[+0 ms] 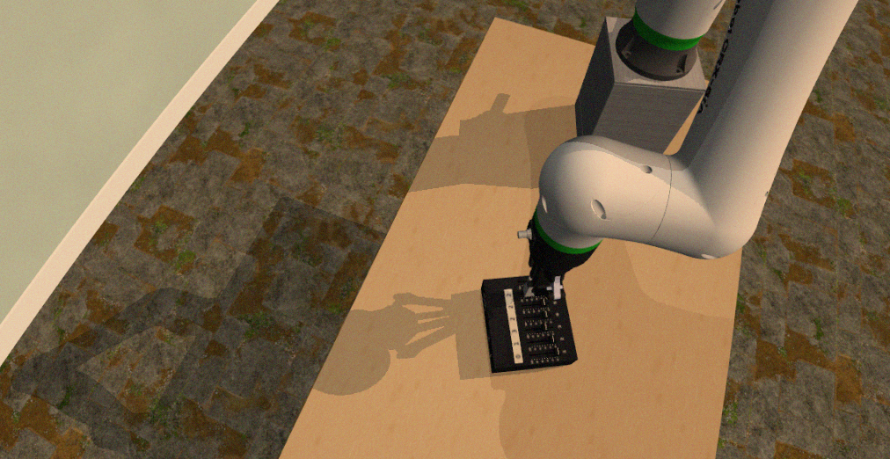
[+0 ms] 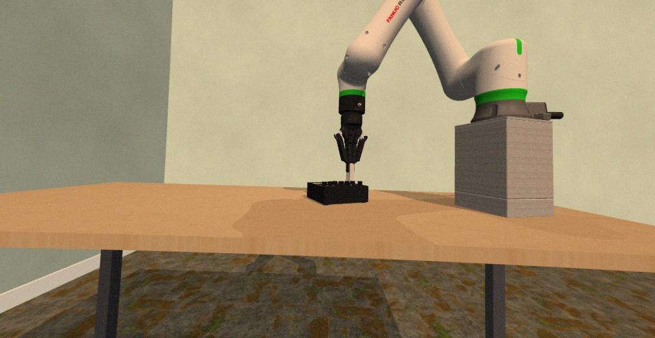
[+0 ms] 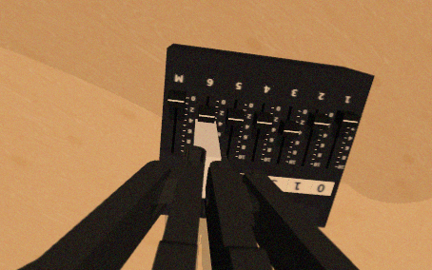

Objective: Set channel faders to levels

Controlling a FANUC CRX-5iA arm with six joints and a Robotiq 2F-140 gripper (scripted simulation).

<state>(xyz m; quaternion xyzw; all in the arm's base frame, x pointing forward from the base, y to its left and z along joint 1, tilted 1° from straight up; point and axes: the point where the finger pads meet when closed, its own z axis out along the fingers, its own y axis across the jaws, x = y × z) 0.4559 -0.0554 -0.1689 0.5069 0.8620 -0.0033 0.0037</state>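
Right now my hand is 10 mm past the channel 6 cap, 20 mm to the right of it and 30 mm above it. The rest, counted from my hand: master fader cap: 30 mm behind, 10 mm to the left, 30 mm below; then channel 5 cap: 10 mm ahead, 30 mm to the left, 30 mm below; then channel 4 cap: 30 mm ahead, 40 mm to the left, 30 mm below.
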